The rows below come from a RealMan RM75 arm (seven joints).
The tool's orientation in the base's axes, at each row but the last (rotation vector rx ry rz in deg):
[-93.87 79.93 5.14]
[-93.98 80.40 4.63]
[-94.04 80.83 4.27]
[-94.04 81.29 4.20]
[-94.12 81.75 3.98]
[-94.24 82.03 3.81]
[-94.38 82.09 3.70]
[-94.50 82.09 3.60]
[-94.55 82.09 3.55]
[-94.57 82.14 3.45]
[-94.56 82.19 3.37]
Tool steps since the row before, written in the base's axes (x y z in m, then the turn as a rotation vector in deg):
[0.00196 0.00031 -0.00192 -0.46 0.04 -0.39]
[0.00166 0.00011 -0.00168 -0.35 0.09 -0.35]
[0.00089 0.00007 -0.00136 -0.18 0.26 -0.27]
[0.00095 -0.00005 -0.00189 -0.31 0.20 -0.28]
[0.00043 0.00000 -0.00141 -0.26 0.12 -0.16]
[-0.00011 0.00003 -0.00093 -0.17 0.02 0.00]
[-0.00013 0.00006 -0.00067 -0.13 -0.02 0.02]
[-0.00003 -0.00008 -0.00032 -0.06 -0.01 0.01]
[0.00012 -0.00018 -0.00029 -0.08 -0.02 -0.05]
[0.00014 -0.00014 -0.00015 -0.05 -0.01 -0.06]
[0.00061 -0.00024 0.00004 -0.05 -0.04 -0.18]
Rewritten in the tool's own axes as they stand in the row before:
[0.00159 -0.00040 0.00223 0.04 0.60 0.01]
[0.00147 -0.00032 0.00183 0.02 0.50 0.08]
[0.00104 0.00010 0.00125 -0.10 0.33 0.23]
[0.00145 0.00035 0.00151 -0.09 0.43 0.13]
[0.00095 0.00048 0.00102 -0.08 0.32 0.04]
[0.00048 0.00064 0.00050 -0.07 0.14 -0.07]
[0.00030 0.00050 0.00036 -0.04 0.09 -0.09]
[0.00023 0.00020 0.00012 -0.02 0.04 -0.04]
[0.00034 0.00006 0.00011 0.02 0.09 -0.02]
[0.00024 -0.00004 0.00007 0.03 0.07 0.00]
[0.00035 -0.00054 0.00013 0.12 0.14 0.05]

